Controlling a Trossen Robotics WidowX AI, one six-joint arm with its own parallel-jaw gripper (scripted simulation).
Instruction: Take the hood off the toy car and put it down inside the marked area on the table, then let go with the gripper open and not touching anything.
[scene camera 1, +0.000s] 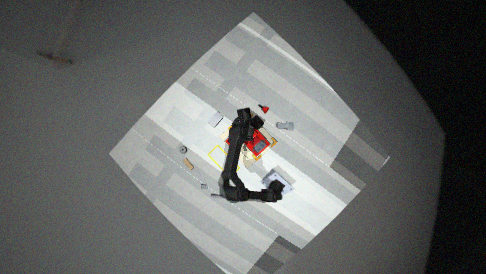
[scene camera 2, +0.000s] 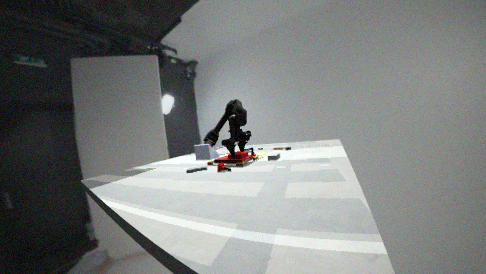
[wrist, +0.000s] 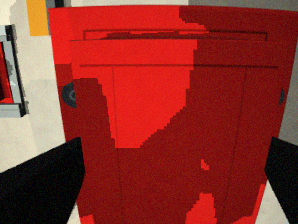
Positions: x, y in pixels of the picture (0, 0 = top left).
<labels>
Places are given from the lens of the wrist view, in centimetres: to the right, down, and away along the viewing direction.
my gripper (wrist: 174, 146): 1, 2, 10
red hood (wrist: 166, 122): 0, 0, 8
red toy car (wrist: 63, 28): -4, -4, 9
</labels>
